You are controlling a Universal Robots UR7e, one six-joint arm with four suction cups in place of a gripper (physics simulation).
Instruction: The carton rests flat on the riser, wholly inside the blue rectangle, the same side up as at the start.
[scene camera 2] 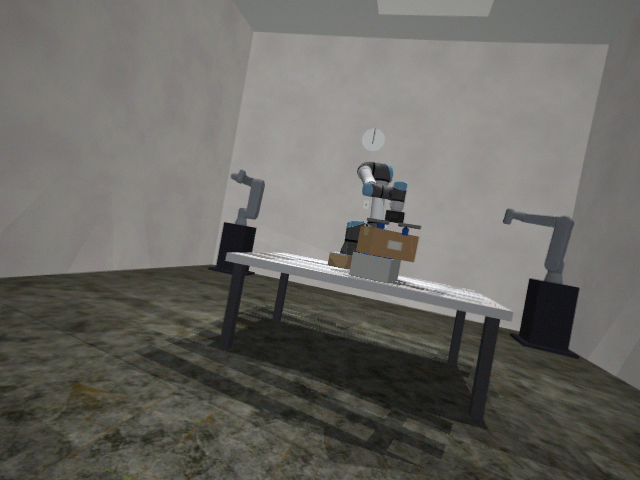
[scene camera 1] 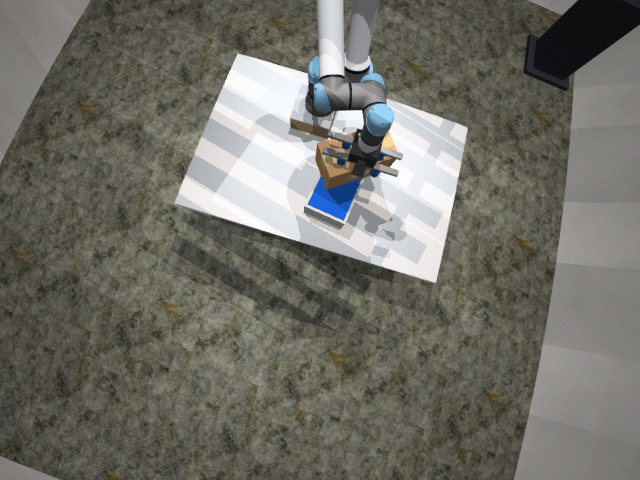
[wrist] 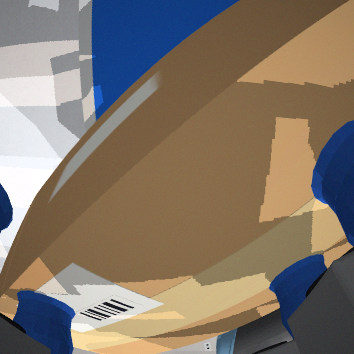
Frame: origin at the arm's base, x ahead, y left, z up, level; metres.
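Where they show: hand, tool point: (scene camera 2: 392,233) (wrist: 158,245); arm's base, link origin: (scene camera 2: 351,254).
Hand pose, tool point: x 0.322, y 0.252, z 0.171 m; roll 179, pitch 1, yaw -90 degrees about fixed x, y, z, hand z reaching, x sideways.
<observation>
Things, the pixels of their centre, and the offset from my tool point. "pt": a spot on its surface instead. Level surfaces: height alone.
- brown carton, body centre: (wrist: 181,204) (scene camera 1: 354,157) (scene camera 2: 387,243) 0.037 m back, 0.017 m right, 0.063 m down
- barcode label, surface spot: (wrist: 107,302) pt 0.027 m back, 0.029 m left, 0.011 m up
- grey riser, body centre: (wrist: 183,57) (scene camera 1: 338,184) (scene camera 2: 376,266) 0.047 m ahead, 0.047 m right, 0.200 m down
- blue rectangle, body centre: (wrist: 195,63) (scene camera 1: 340,180) 0.047 m ahead, 0.047 m right, 0.140 m down
- white table, surface height: 0.260 m down
The brown carton (scene camera 1: 337,177) (scene camera 2: 379,243) (wrist: 200,200) hangs level under my gripper (scene camera 1: 360,159) (scene camera 2: 392,228), whose blue suction cups sit on its top face. A barcode label (wrist: 107,302) shows on that face. The grey riser (scene camera 1: 324,215) (scene camera 2: 373,267) stands on the table below. The carton is over the rear of the blue rectangle (scene camera 1: 336,198) (wrist: 130,40), turned at an angle to it and reaching past the riser's right side in scene camera 2. The front part of the rectangle is uncovered. Any gap under the carton is too small to judge.
A smaller brown box (scene camera 1: 310,127) (scene camera 2: 338,259) is on the white table (scene camera 1: 232,180) (scene camera 2: 444,295), behind the riser and close to the arm. Two grey robot arms (scene camera 2: 255,198) (scene camera 2: 559,242) stand on dark pedestals (scene camera 2: 236,245) (scene camera 2: 549,314) beyond the table.
</observation>
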